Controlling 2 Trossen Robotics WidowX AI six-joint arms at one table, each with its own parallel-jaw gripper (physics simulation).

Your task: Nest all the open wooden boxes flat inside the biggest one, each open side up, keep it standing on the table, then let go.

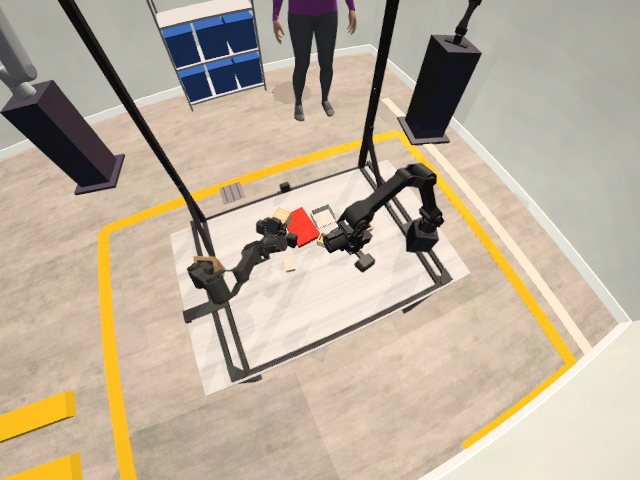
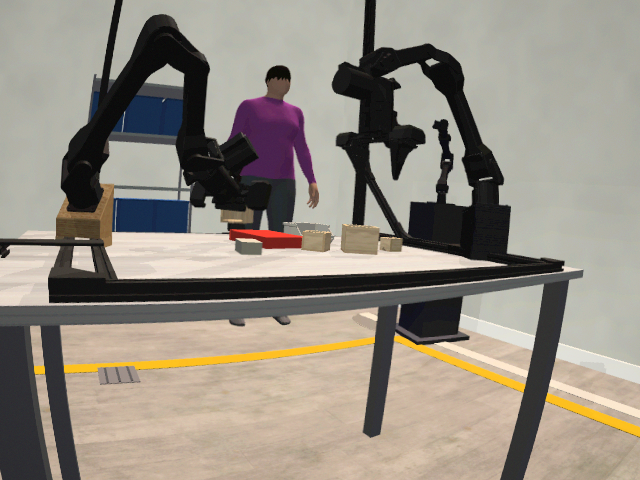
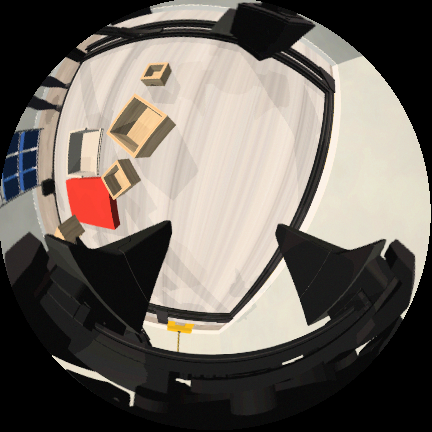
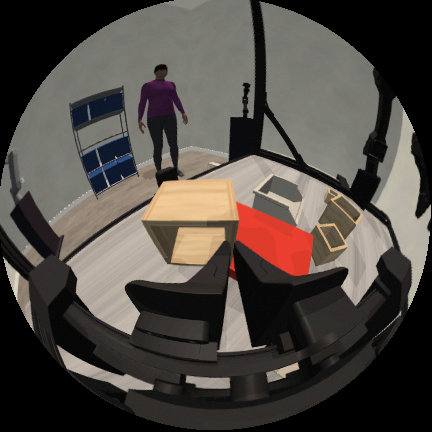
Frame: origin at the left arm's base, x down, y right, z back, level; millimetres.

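Where they show: left gripper, fingertip midpoint: (image 1: 349,258) (image 2: 377,180) (image 3: 225,228); right gripper, fingertip midpoint: (image 1: 286,224) (image 2: 243,209) (image 3: 76,237) (image 4: 230,245); left arm's base at its link origin: (image 1: 426,229) (image 2: 486,207) (image 4: 370,173); right arm's base at its link origin: (image 1: 205,267) (image 2: 85,200).
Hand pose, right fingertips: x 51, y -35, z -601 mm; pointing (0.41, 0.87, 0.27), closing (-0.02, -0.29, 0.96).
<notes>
Each offset is from my right fingertips to the top centre of the thing.
The biggest open wooden box @(dx +19, dy +1, dz +273 mm) (image 2: 360,239) (image 3: 145,125) stands open side up on the table. The smallest box @(dx +47, dy +78, dz +362 mm) (image 2: 391,244) (image 3: 162,76) and a medium one @(dx +38, dy -23, dz +174 mm) (image 2: 316,241) (image 3: 131,175) (image 4: 326,252) stand apart from it, open side up. Another wooden box @(dx -32, dy +30, dz -22 mm) (image 2: 236,215) (image 3: 70,229) (image 4: 192,200) is tipped on its side, its opening towards my right gripper (image 4: 230,245) (image 2: 232,202), which is shut on one of its walls and holds it above the table beside the red block. My left gripper (image 2: 381,173) (image 3: 225,228) is open and empty, high above the table.
The flat red block @(dx +54, dy +33, dz +55 mm) (image 1: 302,227) (image 3: 92,200) (image 4: 272,240) lies between the held box and the medium box. A grey-white open bin @(dx +28, dy +97, dz +152 mm) (image 1: 323,215) (image 3: 85,152) stands behind them. A small pale block @(dx +55, dy -156, dz +40 mm) (image 1: 289,264) (image 2: 248,246) lies in front of the red block.
</notes>
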